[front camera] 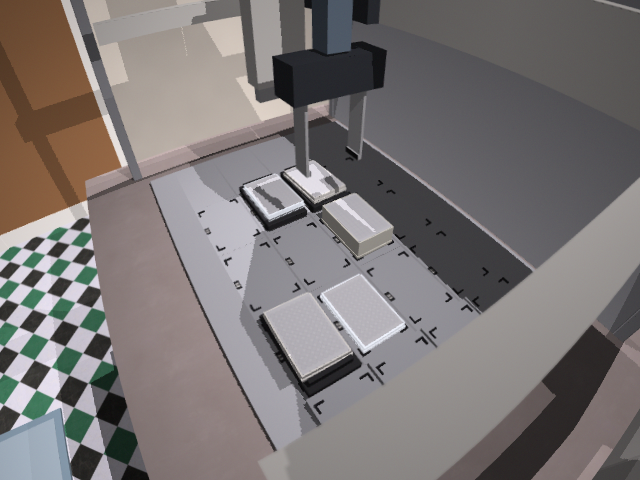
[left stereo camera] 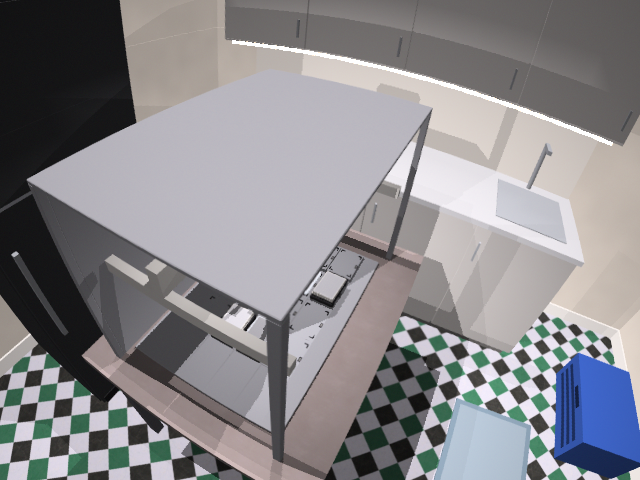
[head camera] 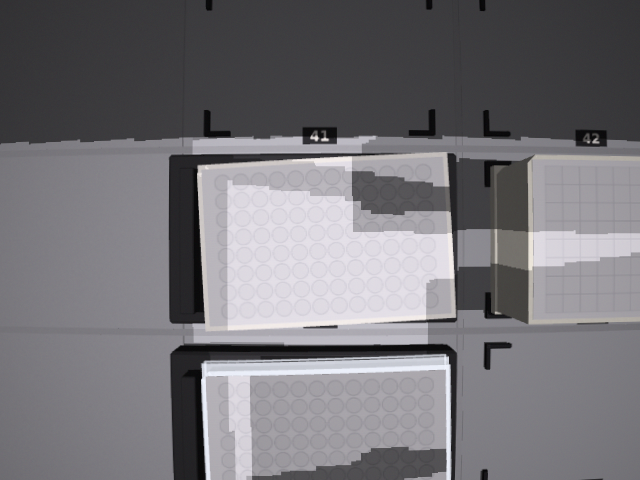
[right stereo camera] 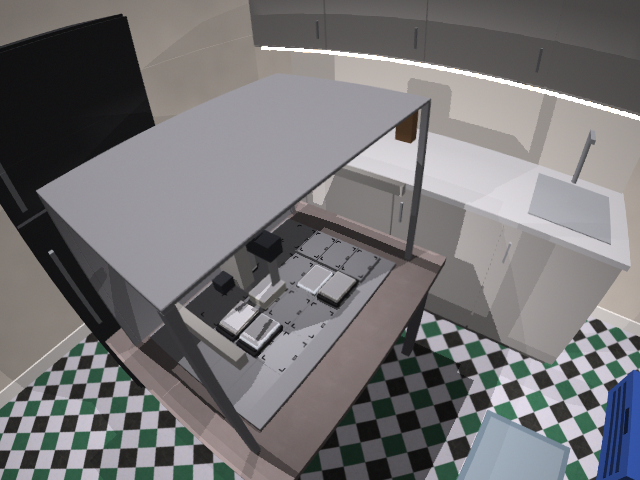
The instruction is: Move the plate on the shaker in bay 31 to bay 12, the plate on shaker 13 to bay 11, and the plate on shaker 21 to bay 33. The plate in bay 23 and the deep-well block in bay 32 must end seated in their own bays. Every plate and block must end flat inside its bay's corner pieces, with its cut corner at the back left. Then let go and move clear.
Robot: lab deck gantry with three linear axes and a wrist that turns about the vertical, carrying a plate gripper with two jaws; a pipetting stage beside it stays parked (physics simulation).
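Places are measured from the robot's base along level axes (x up, y ahead, z left), in centimetres.
Where they show: gripper, fingertip midpoint: [front camera: 329, 163] [right stereo camera: 264, 276]; robot's base, origin of the base link: [front camera: 199, 213] [right stereo camera: 282, 370].
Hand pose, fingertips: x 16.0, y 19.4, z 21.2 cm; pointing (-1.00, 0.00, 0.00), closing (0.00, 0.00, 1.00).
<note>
Each offset is from my fingertips to the top centre of the thing. "*": to the spot under its first point.
My gripper [front camera: 331, 164] is open, its two jaws hanging wide apart with nothing between them, above the far left of the deck; the jaws do not show in the head view. The shaker 31 plate {dx -12.3, dy -12.7, dz +4.5 cm} [front camera: 317, 180] [head camera: 310, 248] lies slightly turned on its black base. The clear-edged plate {dx -12.3, dy -12.6, dz -5.9 cm} [front camera: 273, 196] [head camera: 336, 418] on shaker 21 is also slightly turned. The tall deep-well block {dx -11.8, dy +3.4, dz +4.5 cm} [front camera: 356, 219] [head camera: 589, 206] stands in bay 32. A plate {dx -14.6, dy +19.8, dz -6.2 cm} [front camera: 361, 310] lies in bay 23. Another plate {dx -12.3, dy +19.7, dz -16.8 cm} [front camera: 307, 333] [right stereo camera: 337, 287] sits on shaker 13. Bays 11 {* dx -16.0, dy -13.2, dz -21.5 cm} [front camera: 207, 230], 12 [front camera: 237, 284] and 33 {* dx -16.0, dy +19.8, dz -0.1 cm} [front camera: 389, 296] hold no plate.
The parked pipetting stage [front camera: 263, 51] hangs behind and left of the gripper. A pale beam [front camera: 465, 356] crosses the front view's lower right. Deck posts [left stereo camera: 278, 392] and a roof [left stereo camera: 232, 180] enclose the deck. Corner pieces of bay 41 {* dx -15.8, dy -19.5, dz +11.2 cm} [head camera: 207, 126] lie behind shaker 31.
</note>
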